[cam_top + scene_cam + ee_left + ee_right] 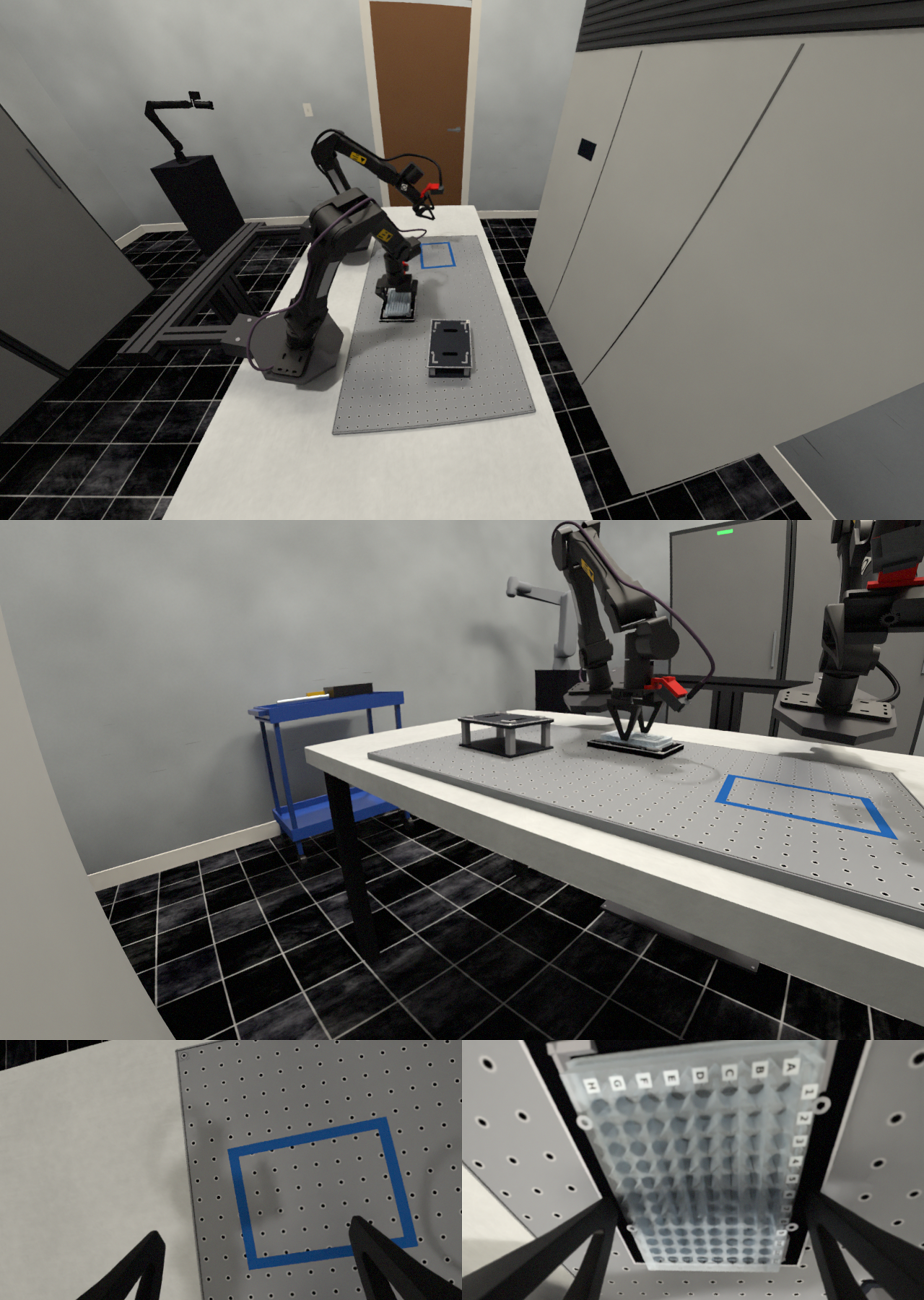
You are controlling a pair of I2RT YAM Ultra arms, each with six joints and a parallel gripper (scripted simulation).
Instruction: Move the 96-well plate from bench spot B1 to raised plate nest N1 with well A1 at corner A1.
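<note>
My right hand is 1 cm above the clear 96-well plate. Round my right hand: black nest plate 2 cm below.
</note>
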